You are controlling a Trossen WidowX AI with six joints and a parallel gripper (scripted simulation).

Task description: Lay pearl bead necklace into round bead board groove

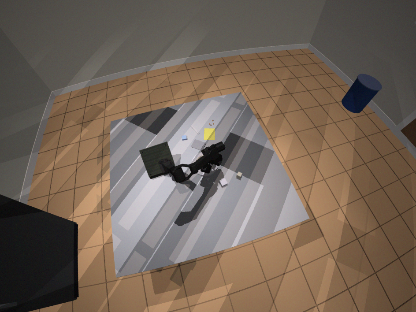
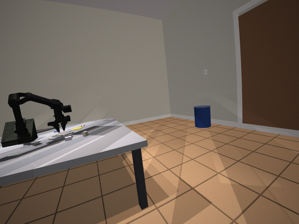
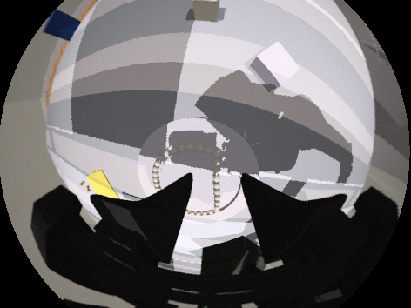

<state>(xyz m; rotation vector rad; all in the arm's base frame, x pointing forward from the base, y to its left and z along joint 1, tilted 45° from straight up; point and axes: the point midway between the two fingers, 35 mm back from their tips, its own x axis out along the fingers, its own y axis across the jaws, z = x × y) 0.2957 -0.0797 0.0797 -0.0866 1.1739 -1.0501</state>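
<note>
Now: the round bead board 10 mm behind my gripper tip, 50 mm to the left of it and 40 mm below it. Also, from my gripper tip: grey card: 230 mm to the left, 50 mm below; then beige cube: 180 mm ahead, 130 mm to the right, 30 mm below; then white block: 50 mm ahead, 140 mm to the right, 40 mm below.
</note>
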